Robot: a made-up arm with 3 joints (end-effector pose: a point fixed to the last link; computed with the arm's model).
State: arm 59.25 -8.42 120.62
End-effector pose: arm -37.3 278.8 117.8 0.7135 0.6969 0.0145 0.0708
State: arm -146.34 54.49 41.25
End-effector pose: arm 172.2 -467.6 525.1 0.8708 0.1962 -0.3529 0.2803
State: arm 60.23 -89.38 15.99
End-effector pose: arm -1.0 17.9 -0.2 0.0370 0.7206 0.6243 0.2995
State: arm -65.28 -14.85 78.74
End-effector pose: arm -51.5 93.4 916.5 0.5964 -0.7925 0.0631 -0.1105
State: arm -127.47 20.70 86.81
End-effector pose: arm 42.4 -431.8 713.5 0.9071 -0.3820 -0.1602 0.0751
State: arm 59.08 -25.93 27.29
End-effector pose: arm -67.5 226.2 114.0 0.0084 0.9753 0.1876 0.1166
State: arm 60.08 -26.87 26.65
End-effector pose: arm -68.5 216.8 107.7 0.0129 0.9734 0.1960 0.1179
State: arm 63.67 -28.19 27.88
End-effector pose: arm -69.8 189.5 90.0 0.0558 0.9692 0.2079 0.1193
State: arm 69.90 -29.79 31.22
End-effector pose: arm -71.3 141.8 64.7 0.1385 0.9575 0.2226 0.1204
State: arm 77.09 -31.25 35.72
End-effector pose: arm -72.6 84.8 43.1 0.2367 0.9347 0.2361 0.1206
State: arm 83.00 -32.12 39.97
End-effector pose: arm -73.3 37.0 31.2 0.3192 0.9077 0.2443 0.1204
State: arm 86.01 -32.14 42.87
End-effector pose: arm -73.4 13.8 27.1 0.3655 0.8900 0.2446 0.1202
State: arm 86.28 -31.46 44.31
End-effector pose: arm -72.9 14.4 26.7 0.3784 0.8863 0.2383 0.1202
